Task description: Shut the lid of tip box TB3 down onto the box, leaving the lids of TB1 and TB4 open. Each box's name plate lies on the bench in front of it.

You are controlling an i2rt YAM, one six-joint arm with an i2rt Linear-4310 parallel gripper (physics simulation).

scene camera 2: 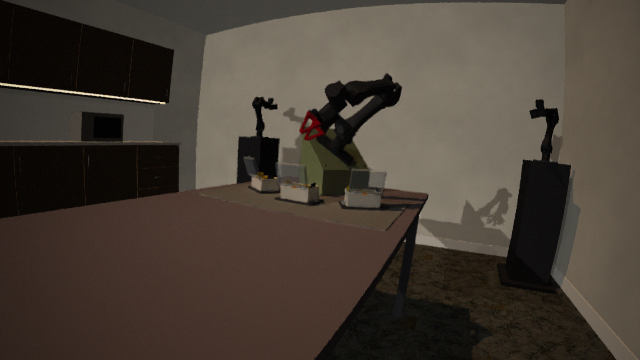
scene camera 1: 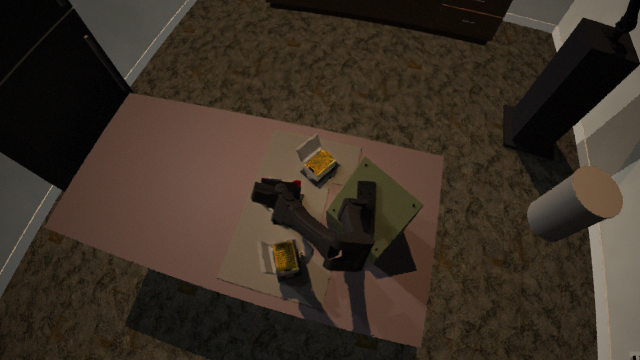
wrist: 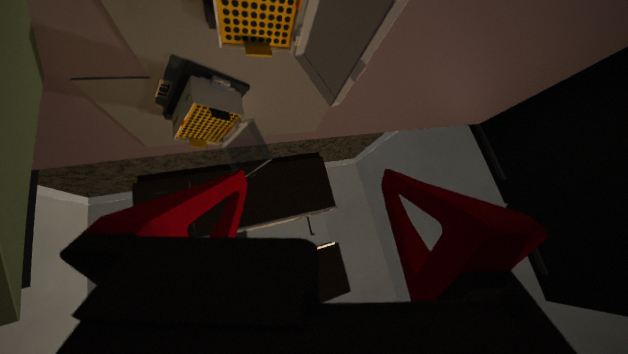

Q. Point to a beige mat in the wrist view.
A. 282,99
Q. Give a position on a tip box TB1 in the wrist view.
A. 203,123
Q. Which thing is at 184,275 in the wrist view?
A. My gripper.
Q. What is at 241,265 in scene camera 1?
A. A beige mat.
